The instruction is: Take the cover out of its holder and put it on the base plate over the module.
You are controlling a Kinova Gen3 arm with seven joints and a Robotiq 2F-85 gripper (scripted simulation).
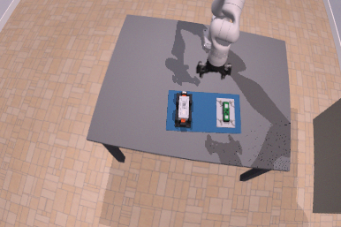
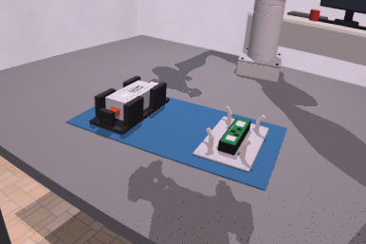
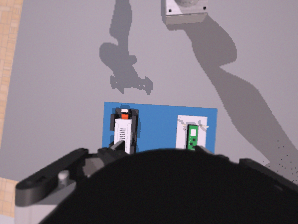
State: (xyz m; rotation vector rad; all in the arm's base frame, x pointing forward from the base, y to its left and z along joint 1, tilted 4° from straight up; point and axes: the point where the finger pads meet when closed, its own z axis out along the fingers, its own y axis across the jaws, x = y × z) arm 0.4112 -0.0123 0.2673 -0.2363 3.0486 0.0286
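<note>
My gripper is now 27 cm above the light grey cover, 10 cm to the left of it and 6 cm short of it.
</note>
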